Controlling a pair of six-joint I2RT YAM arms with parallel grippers.
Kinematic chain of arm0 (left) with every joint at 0, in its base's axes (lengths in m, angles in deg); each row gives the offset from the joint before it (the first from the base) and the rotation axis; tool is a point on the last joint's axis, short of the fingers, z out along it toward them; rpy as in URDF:
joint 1: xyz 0 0 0.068 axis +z
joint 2: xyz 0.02 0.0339 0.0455 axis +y
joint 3: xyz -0.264 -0.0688 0 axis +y
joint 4: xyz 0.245 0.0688 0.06 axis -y
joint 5: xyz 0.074 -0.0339 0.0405 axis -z
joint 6: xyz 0.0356 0 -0.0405 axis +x
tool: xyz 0 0 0 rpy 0 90 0
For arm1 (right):
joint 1: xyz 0 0 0.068 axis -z
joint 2: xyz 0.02 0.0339 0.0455 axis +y
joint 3: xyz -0.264 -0.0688 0 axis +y
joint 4: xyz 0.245 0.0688 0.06 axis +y
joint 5: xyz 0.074 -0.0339 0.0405 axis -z
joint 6: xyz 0.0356 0 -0.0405 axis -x
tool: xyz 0 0 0 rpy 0 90 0
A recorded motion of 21 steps. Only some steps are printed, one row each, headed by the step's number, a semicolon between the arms.
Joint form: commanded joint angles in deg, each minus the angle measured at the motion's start. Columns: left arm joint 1, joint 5, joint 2, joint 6, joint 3, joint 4; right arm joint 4, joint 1, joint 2, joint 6, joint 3, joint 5.
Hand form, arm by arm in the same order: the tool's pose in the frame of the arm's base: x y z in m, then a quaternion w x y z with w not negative. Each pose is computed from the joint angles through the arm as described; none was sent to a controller.
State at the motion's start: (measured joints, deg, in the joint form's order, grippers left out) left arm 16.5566 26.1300 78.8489 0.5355 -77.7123 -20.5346; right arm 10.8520 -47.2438 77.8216 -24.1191 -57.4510 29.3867
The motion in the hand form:
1: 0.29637 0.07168 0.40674 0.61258 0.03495 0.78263 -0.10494; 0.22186 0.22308 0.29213 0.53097 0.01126 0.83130 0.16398
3: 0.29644 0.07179 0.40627 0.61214 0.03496 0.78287 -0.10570; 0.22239 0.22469 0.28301 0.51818 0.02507 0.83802 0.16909
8: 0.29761 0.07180 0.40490 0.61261 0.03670 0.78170 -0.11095; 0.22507 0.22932 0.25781 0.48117 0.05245 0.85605 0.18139
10: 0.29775 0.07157 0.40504 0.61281 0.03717 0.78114 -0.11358; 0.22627 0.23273 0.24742 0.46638 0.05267 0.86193 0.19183
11: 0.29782 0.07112 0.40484 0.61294 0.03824 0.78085 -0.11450; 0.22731 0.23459 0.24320 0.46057 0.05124 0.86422 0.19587
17: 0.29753 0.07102 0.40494 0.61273 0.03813 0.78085 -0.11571; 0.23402 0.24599 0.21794 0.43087 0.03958 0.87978 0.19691
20: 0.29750 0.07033 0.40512 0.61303 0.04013 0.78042 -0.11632; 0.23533 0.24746 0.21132 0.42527 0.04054 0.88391 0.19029
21: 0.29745 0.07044 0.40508 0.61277 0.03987 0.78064 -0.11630; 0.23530 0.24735 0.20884 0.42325 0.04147 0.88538 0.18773
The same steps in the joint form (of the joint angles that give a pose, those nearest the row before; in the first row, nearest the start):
1: 0.20 2.08 -2.30 -0.50 0.30 4.71; -6.48 -1.08 1.23 -7.23 0.03 -0.12
3: 0.23 2.17 -2.29 -0.52 0.38 4.74; -6.46 -1.18 2.09 -9.93 0.80 -0.36
8: 0.23 2.78 -2.12 -0.79 0.64 5.31; -6.74 -1.20 4.94 -16.03 2.59 -2.12
10: 0.21 3.03 -2.10 -0.97 0.63 5.40; -7.95 -1.27 6.34 -17.37 3.38 -3.86
11: 0.13 3.11 -2.12 -0.98 0.71 5.50; -8.54 -1.27 7.09 -17.70 3.56 -4.65
17: 0.14 3.22 -2.17 -1.06 0.72 5.44; -10.49 -1.44 12.17 -18.51 3.58 -7.37
20: 0.03 3.31 -2.21 -0.98 0.73 5.47; -10.50 -1.45 13.33 -18.84 3.61 -7.24
21: 0.05 3.31 -2.21 -0.97 0.72 5.42; -10.50 -1.45 13.60 -19.01 3.79 -7.15

